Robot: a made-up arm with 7 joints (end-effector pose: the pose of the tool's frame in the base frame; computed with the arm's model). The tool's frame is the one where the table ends. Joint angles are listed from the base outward.
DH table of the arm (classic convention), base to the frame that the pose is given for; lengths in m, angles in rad. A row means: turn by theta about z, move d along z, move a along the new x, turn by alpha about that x. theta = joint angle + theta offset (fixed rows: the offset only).
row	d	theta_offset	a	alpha
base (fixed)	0	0.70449	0.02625	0
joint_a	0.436	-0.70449	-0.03	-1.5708
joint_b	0	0	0.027	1.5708
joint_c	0.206	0	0.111	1.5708
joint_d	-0.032	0	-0.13	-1.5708
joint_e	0.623	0	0.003	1.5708
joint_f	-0.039	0	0.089	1.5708
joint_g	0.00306	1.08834	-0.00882	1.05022
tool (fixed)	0.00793	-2.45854	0	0
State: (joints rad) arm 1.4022 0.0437 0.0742 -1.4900 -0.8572 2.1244 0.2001
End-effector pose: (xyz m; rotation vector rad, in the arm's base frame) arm 0.0039 0.8401 0.7811 -0.4330 2.2189 1.9583
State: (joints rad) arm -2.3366 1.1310 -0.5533 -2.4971 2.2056 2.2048 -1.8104
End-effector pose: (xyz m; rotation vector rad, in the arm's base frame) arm -0.2131 0.2826 -0.1800 1.1199 -1.5201 -0.0181
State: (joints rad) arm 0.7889 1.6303 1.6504 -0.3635 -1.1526 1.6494 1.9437
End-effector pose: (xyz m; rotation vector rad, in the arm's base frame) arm 0.4523 0.8369 0.4196 2.7257 0.6946 0.7126
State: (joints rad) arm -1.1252 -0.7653 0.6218 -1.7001 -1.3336 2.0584 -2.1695
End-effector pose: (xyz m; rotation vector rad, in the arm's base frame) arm 0.6211 -0.0144 1.0437 -0.7907 -2.1798 1.4158
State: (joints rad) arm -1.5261 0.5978 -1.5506 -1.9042 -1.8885 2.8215 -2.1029
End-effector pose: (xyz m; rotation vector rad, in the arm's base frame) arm -0.7262 -0.1285 0.4152 -0.9736 -0.7989 -0.7603
